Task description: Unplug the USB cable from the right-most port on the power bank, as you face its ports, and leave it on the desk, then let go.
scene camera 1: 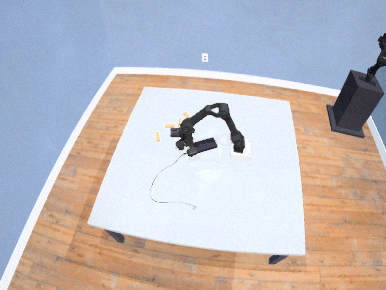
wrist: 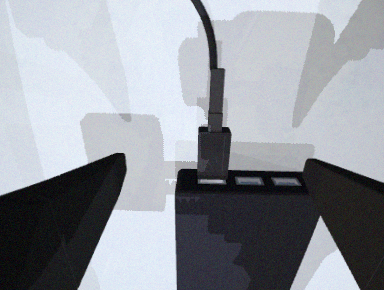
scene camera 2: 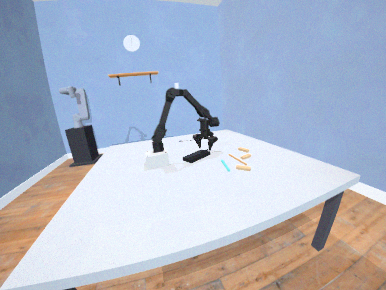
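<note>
The black power bank lies flat on the white desk. In the wrist view its port end faces up the picture. The USB plug sits in the port at the left in that view, which is the right-most when facing the ports; two empty ports are beside it. The thin dark cable curves away over the desk. My gripper is open and empty above the port end, one finger each side of the plug; the right fingertip overlaps the bank's corner in the wrist view.
Several small tan blocks and a cyan stick lie beyond the port end. The arm's white base stands near the bank's other end. A second arm's dark pedestal stands on the floor off the desk.
</note>
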